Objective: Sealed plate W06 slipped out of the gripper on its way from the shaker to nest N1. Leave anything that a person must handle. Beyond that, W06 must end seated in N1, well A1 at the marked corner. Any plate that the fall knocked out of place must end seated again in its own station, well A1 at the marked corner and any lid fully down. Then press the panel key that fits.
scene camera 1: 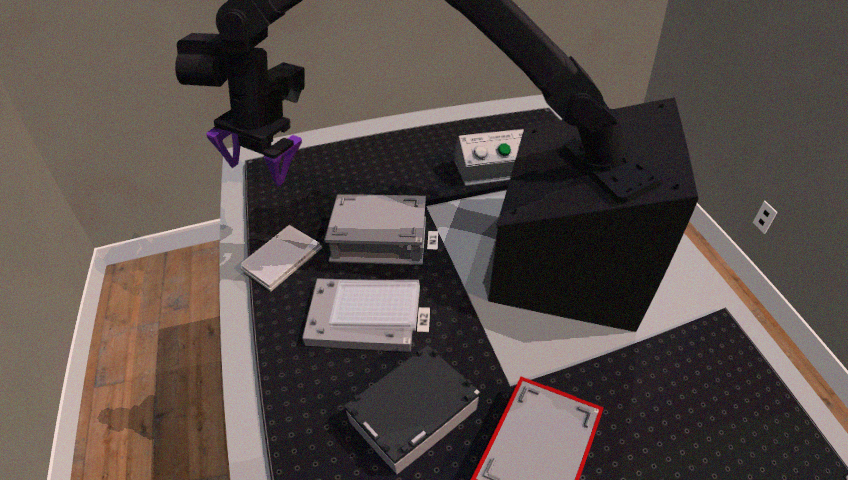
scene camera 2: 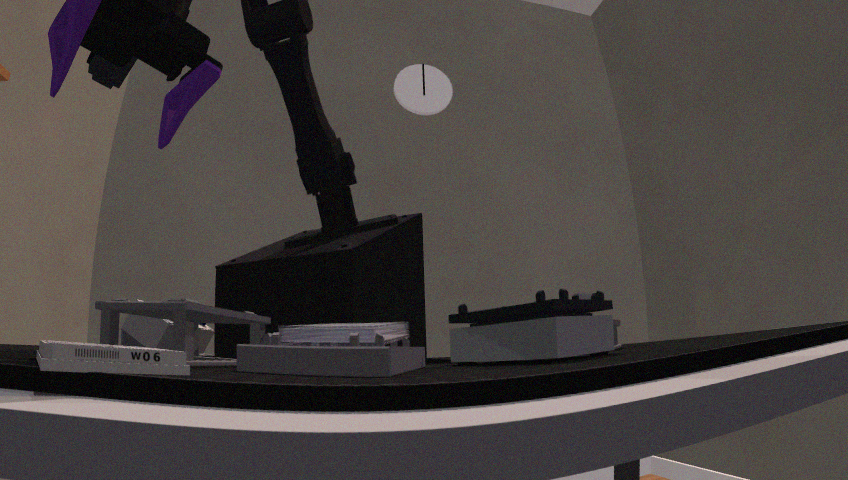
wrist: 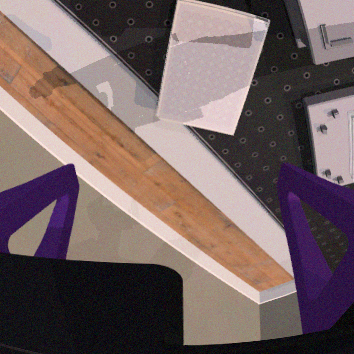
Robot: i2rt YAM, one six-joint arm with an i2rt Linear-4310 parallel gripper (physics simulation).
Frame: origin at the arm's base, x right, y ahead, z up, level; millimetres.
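Seen in the pictures: gripper, fingertip midpoint: (scene camera 1: 256, 174) (scene camera 2: 112, 121) (wrist: 177, 174); arm's base, link origin: (scene camera 1: 609, 162) (scene camera 2: 341, 233).
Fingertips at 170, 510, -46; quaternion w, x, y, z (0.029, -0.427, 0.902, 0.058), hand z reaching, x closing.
Offsets run from my fingertips to a thing's top centre, as dx, dy, dz. "*": to the spot under its first point.
Sealed plate W06 @(-16, -3, -162) (scene camera 1: 280, 256) (scene camera 2: 113, 356) (wrist: 212, 70) lies skewed on the mat by its outer edge, left of nest N1 @(-12, -184, -117) (scene camera 1: 377, 220) (scene camera 2: 178, 306) (wrist: 332, 12). N1's raised top holds no plate. My gripper (scene camera 1: 257, 174) (scene camera 2: 107, 121) (wrist: 177, 174) is open and empty, high above the table and apart from W06. A clear plate @(-185, -148, -128) (scene camera 1: 374, 302) (scene camera 2: 345, 331) sits off-centre on nest N2 @(-179, -125, -145) (scene camera 1: 357, 339) (scene camera 2: 315, 359) (wrist: 320, 150), with corner posts bare at its left. The panel @(+135, -492, -92) (scene camera 1: 490, 142) has a white key @(+116, -417, -102) (scene camera 1: 480, 152) and a green key @(+114, -467, -102) (scene camera 1: 504, 149); its right part is hidden.
A dark-topped device @(* -366, -169, -121) (scene camera 1: 416, 398) (scene camera 2: 529, 309) stands beyond N2, with no plate on it. A red-bordered station @(* -468, -381, -136) (scene camera 1: 595, 428) is near it, partly out of view. The black arm base (scene camera 1: 589, 255) (scene camera 2: 321, 297) stands right of N1 and hides part of the panel.
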